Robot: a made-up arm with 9 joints. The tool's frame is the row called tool. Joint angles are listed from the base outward.
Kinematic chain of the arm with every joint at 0, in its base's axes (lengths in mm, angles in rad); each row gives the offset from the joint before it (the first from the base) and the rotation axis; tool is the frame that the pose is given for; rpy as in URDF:
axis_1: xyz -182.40 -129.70 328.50 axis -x
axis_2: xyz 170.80 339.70 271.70 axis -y
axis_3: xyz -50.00 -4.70 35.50 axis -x
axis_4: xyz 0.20 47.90 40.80 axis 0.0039 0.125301 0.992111
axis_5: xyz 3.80 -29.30 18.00 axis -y
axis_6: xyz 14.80 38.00 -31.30 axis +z
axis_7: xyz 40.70 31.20 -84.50 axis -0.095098 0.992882 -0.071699
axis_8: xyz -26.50 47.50 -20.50 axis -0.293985 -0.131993 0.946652
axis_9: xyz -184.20 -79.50 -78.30 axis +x
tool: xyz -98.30 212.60 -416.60 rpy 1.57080 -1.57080 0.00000
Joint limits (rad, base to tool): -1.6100..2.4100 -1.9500..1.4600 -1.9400..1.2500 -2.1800..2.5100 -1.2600..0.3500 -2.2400..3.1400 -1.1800..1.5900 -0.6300..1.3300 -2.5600..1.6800
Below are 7 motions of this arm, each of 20 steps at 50 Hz.
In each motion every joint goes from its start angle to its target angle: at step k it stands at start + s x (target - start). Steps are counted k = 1, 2, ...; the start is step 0. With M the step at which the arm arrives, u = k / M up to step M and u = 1 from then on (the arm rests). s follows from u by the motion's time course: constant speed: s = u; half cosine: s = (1 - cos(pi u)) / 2; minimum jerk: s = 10 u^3 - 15 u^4 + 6 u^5.
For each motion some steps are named. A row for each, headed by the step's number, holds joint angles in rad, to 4 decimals.
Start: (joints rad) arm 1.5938 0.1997 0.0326 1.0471 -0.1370 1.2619 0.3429 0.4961 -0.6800
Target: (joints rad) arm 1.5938 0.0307 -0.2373 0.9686 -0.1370 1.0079 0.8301 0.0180 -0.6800
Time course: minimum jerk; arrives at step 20
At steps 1, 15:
1: 1.5938 0.1995 0.0323 1.0470 -0.1370 1.2616 0.3435 0.4955 -0.6800
15: 1.5938 0.0482 -0.2094 0.9767 -0.1370 1.0342 0.7797 0.0675 -0.6800

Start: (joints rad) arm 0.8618 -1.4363 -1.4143 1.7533 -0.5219 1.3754 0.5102 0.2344 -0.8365
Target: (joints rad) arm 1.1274 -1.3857 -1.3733 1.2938 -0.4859 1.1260 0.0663 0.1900 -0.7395
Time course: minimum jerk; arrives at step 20
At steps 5, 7, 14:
5: 0.8893 -1.4311 -1.4101 1.7057 -0.5182 1.3496 0.4642 0.2298 -0.8265
7: 0.9243 -1.4244 -1.4047 1.6452 -0.5134 1.3167 0.4058 0.2240 -0.8137
14: 1.0841 -1.3940 -1.3800 1.3687 -0.4918 1.1667 0.1387 0.1972 -0.7553

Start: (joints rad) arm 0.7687 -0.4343 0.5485 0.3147 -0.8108 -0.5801 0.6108 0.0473 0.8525
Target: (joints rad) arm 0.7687 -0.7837 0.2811 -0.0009 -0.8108 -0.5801 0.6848 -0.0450 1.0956
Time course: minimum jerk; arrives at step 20
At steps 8, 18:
8: 0.7687 -0.5452 0.4636 0.2145 -0.8108 -0.5801 0.6343 0.0180 0.9297
18: 0.7687 -0.7807 0.2834 0.0018 -0.8108 -0.5801 0.6842 -0.0442 1.0935

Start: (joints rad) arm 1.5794 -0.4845 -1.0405 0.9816 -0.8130 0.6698 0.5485 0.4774 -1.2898
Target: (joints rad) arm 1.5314 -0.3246 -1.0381 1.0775 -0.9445 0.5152 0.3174 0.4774 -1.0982
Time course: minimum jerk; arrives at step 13
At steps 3, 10, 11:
3: 1.5754 -0.4710 -1.0403 0.9897 -0.8241 0.6568 0.5290 0.4774 -1.2737
10: 1.5354 -0.3381 -1.0383 1.0694 -0.9334 0.5282 0.3369 0.4774 -1.1143
11: 1.5328 -0.3292 -1.0382 1.0748 -0.9407 0.5196 0.3240 0.4774 -1.1037

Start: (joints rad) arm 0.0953 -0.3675 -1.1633 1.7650 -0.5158 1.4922 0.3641 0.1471 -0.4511
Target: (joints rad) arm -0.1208 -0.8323 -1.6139 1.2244 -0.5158 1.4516 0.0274 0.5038 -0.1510
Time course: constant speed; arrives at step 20
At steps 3, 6, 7, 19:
3: 0.0629 -0.4372 -1.2309 1.6839 -0.5158 1.4861 0.3136 0.2006 -0.4061
6: 0.0305 -0.5069 -1.2985 1.6028 -0.5158 1.4800 0.2631 0.2541 -0.3611
7: 0.0197 -0.5302 -1.3210 1.5758 -0.5158 1.4780 0.2463 0.2719 -0.3461
19: -0.1100 -0.8091 -1.5914 1.2514 -0.5158 1.4536 0.0442 0.4860 -0.1660

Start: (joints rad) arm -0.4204 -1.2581 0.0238 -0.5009 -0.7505 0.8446 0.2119 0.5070 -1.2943
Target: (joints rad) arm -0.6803 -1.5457 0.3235 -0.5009 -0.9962 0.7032 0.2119 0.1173 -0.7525
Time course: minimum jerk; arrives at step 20
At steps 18, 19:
18: -0.6781 -1.5432 0.3209 -0.5009 -0.9941 0.7044 0.2119 0.1206 -0.7571
19: -0.6800 -1.5454 0.3232 -0.5009 -0.9959 0.7034 0.2119 0.1178 -0.7531

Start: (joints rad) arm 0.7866 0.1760 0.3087 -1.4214 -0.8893 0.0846 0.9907 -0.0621 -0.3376
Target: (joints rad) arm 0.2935 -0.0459 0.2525 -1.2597 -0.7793 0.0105 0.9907 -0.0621 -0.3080
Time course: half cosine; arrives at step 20
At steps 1, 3, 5, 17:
1: 0.7836 0.1746 0.3084 -1.4204 -0.8886 0.0841 0.9907 -0.0621 -0.3374
3: 0.7597 0.1639 0.3056 -1.4126 -0.8833 0.0806 0.9907 -0.0621 -0.3360
5: 0.7144 0.1435 0.3005 -1.3977 -0.8732 0.0737 0.9907 -0.0621 -0.3333
17: 0.3204 -0.0338 0.2556 -1.2685 -0.7853 0.0145 0.9907 -0.0621 -0.3096

